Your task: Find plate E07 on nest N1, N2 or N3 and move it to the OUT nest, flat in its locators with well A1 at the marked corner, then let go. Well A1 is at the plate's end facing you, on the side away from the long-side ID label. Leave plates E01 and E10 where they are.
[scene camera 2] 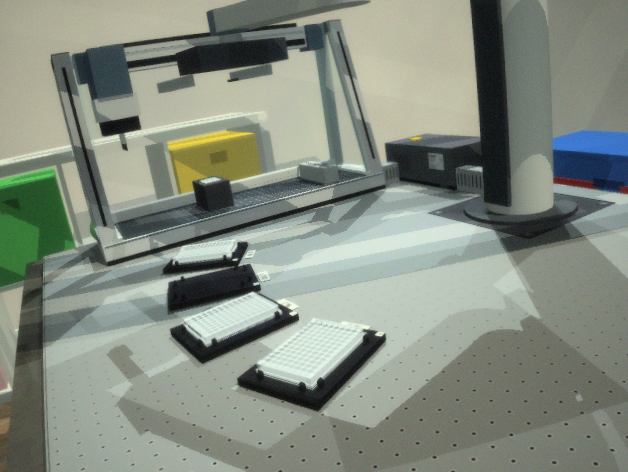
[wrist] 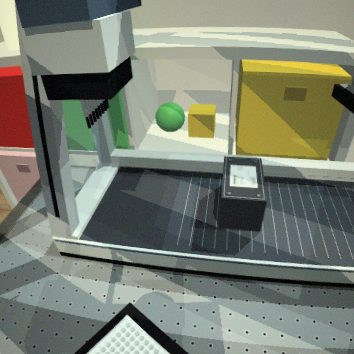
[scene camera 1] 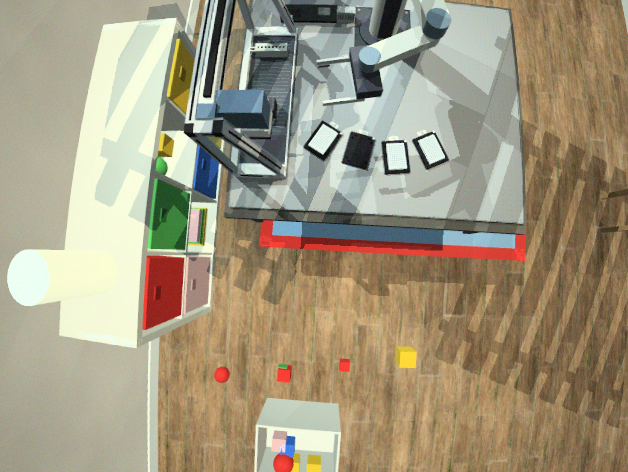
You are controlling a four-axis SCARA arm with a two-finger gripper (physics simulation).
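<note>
Three white plates lie flat on black nests: the left plate, the second from right and the rightmost in scene camera 1. Between the left plate and the second from right, a bare black nest holds no plate. Small white tags stand at the nests' ends; their writing and the plate IDs are too small to read. My gripper is open and empty, high above the table, on the column side of the left plate; part of one finger shows in the wrist view.
A gantry frame with a hanging blue-grey head stands beside the left plate. A dark block sits on its deck. The arm's column and a dark box stand at the back of the table.
</note>
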